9 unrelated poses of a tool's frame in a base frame.
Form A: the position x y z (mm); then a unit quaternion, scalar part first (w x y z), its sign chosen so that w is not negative.
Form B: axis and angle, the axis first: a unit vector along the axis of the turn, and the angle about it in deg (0 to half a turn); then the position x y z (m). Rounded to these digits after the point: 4 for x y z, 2 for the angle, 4 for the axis.
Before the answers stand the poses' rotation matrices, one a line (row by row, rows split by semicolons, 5 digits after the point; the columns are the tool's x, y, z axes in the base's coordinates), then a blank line. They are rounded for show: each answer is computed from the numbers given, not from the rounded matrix.
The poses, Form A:
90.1, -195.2, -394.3, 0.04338, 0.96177, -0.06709, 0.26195
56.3, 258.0, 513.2, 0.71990, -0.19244, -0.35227, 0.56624
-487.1, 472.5, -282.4, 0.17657, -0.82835, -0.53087, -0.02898
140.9, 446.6, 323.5, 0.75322, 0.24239, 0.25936, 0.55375
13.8, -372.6, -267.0, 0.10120, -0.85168, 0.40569, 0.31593
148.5, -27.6, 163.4, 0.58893, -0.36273, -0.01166, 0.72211
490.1, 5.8, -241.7, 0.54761, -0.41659, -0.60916, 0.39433
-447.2, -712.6, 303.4, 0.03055, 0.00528, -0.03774, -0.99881
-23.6, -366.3, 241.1, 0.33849, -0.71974, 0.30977, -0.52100
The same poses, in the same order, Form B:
0.85376 -0.15178 0.49805; -0.10632 -0.98723 -0.11859; 0.50969 0.04829 -0.85900
0.11057 -0.67968 -0.72512; 0.95084 0.28469 -0.12186; 0.28926 -0.67601 0.67775
0.43468 0.88972 -0.13946; 0.86926 -0.37400 0.32329; 0.23548 -0.26175 -0.93597
0.25219 -0.70846 0.65916; 0.95992 0.26922 -0.07790; -0.12226 0.65239 0.74796
0.47121 -0.75498 -0.45603; -0.62709 -0.65035 0.42872; -0.62026 0.08396 -0.77989
-0.04317 -0.84209 -0.53760; 0.85901 -0.30604 0.41041; -0.51013 -0.44409 0.73658
-0.05315 0.07566 -0.99572; 0.93942 0.34191 -0.02416; 0.33862 -0.93668 -0.08925
-0.99808 0.06063 -0.01285; -0.06143 -0.99528 0.07507; -0.00824 0.07571 0.99710
0.26520 -0.09320 0.95968; -0.79861 -0.57893 0.16447; 0.54026 -0.81003 -0.22797

0.9627, -0.0672, 0.2622, 175.03, 0.0901, -0.1952, -0.3943
-0.2773, -0.5075, 0.8158, 87.91, 0.0563, 0.2580, 0.5132
-0.8416, -0.5393, -0.0294, 159.66, -0.4871, 0.4725, -0.2824
0.3685, 0.3943, 0.8419, 82.26, 0.1409, 0.4466, 0.3235
-0.8561, 0.4078, 0.3176, 168.38, 0.0138, -0.3726, -0.2670
-0.4488, -0.0144, 0.8935, 107.84, 0.1485, -0.0276, 0.1634
-0.4979, -0.7280, 0.4713, 113.59, 0.4901, 0.0058, -0.2417
0.0053, -0.0378, -0.9993, 176.50, -0.4472, -0.7126, 0.3034
-0.7649, 0.3292, -0.5537, 140.43, -0.0236, -0.3663, 0.2411

